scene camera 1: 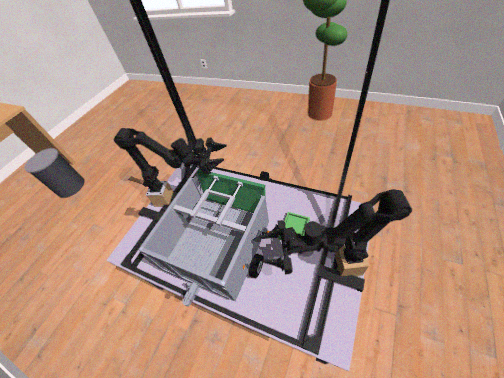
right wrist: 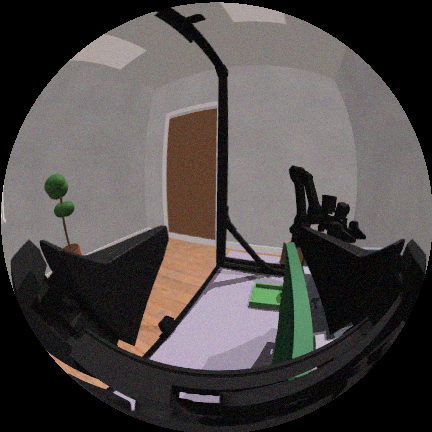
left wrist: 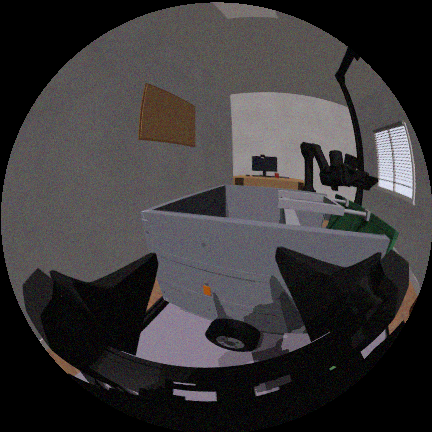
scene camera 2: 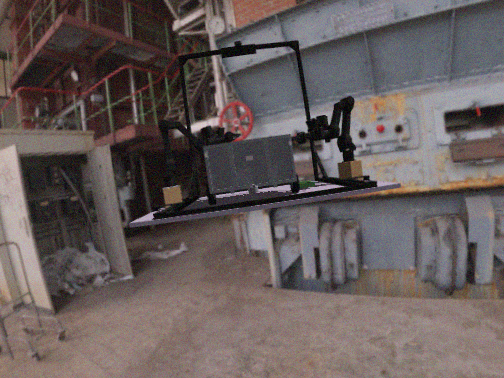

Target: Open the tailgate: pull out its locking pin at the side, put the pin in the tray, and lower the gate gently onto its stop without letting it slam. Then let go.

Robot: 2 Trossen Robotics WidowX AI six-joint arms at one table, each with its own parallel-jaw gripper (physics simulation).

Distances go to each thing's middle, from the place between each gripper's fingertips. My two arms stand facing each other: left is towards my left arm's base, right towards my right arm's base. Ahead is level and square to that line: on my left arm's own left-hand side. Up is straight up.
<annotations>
Right now my right hand is 32 cm short of the grey truck bed point(scene camera 1: 213, 246), 23 cm above it and 5 cm to the right of it.
I see the grey truck bed 10 mm behind my left hand, 260 mm to the right of it and 130 mm below it.
</annotations>
